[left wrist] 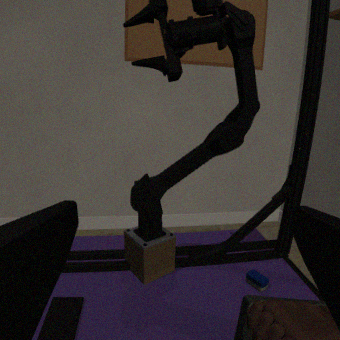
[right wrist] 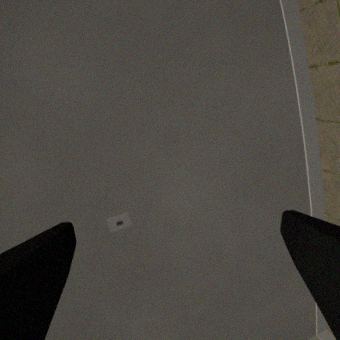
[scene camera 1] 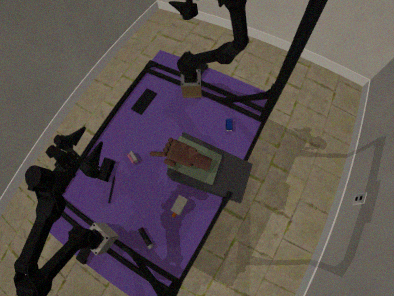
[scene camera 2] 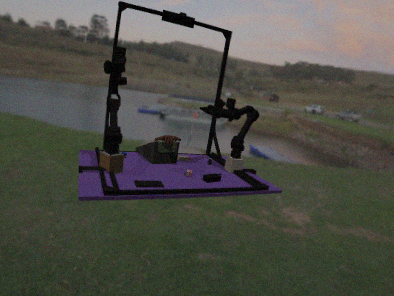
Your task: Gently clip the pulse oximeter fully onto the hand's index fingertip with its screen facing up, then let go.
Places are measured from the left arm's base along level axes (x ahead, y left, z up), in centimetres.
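Where they show: left gripper, fingertip midpoint: (left wrist: 186, 214) (scene camera 1: 93, 134) (scene camera 2: 201, 108); right gripper, fingertip midpoint: (left wrist: 126, 44) (right wrist: 178, 227) (scene camera 2: 121, 71); left arm's base, origin of the base link: (scene camera 1: 94, 238) (scene camera 2: 235, 157); right arm's base, origin of the base link: (left wrist: 149, 232) (scene camera 1: 190, 77) (scene camera 2: 112, 152).
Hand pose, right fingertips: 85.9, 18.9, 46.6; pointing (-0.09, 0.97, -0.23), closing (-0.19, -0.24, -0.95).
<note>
Things, the pixels of their centre, and the offset from my right fingertips, as dx, dy, dz.
- small white-and-pink thing, body centre: (scene camera 1: 132, 157) (scene camera 2: 189, 173) -47.9, -5.0, -55.5
- small blue-and-white thing, body centre: (left wrist: 256, 279) (scene camera 1: 229, 124) -6.8, -33.7, -55.5
- black flat pad, body centre: (left wrist: 60, 323) (scene camera 2: 149, 183) (scene camera 1: 144, 101) -20.3, +12.3, -56.7
- black block, body centre: (scene camera 1: 106, 169) (scene camera 2: 212, 178) -61.0, +2.2, -55.4
- thin dark stick, body centre: (scene camera 1: 111, 188) -66.4, -6.2, -56.6
- dark cylinder, body centre: (scene camera 1: 145, 238) -73.2, -34.4, -55.8
- pale box, body centre: (scene camera 1: 178, 207) -53.0, -37.6, -55.7
A brown hand (scene camera 1: 189, 153) (scene camera 2: 168, 138) (left wrist: 287, 320) rests on a green pad on a dark sloped stand (scene camera 1: 235, 176), its index finger (scene camera 1: 157, 154) pointing left in scene camera 1 and bare. A small white-and-pink thing (scene camera 1: 132, 157) (scene camera 2: 188, 173) lies left of the fingertip; a small blue-and-white thing (scene camera 1: 229, 124) (left wrist: 257, 279) lies beyond the stand. Which is the pulse oximeter is too small to tell. My left gripper (scene camera 1: 93, 136) (scene camera 2: 204, 109) (left wrist: 186, 214) is open and empty, above the mat's left edge. My right gripper (left wrist: 126, 44) (right wrist: 178, 227) is open and empty, raised high.
A black flat pad (scene camera 1: 144, 101) (scene camera 2: 149, 184), a black block (scene camera 1: 106, 170) (scene camera 2: 212, 177), a thin dark stick (scene camera 1: 111, 189), a dark cylinder (scene camera 1: 145, 238) and a pale box (scene camera 1: 179, 205) with an orange end lie on the purple mat. Black frame rails and posts surround it.
</note>
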